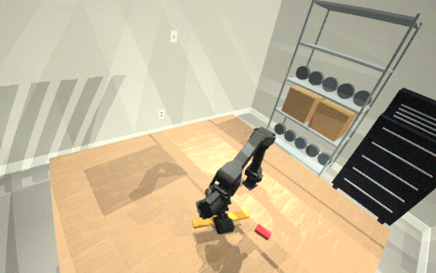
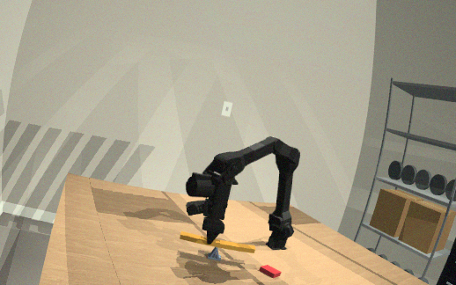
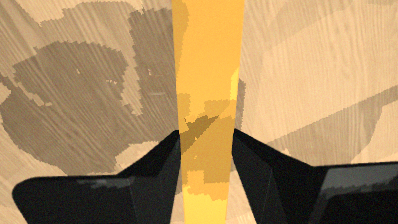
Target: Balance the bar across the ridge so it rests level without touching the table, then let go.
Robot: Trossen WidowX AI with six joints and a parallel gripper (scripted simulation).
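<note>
My gripper tip is 3 cm past the yellow bar and 1 cm to the right of it. Also, from my gripper tip: red block: 17 cm behind, 14 cm to the left, 5 cm below.
</note>
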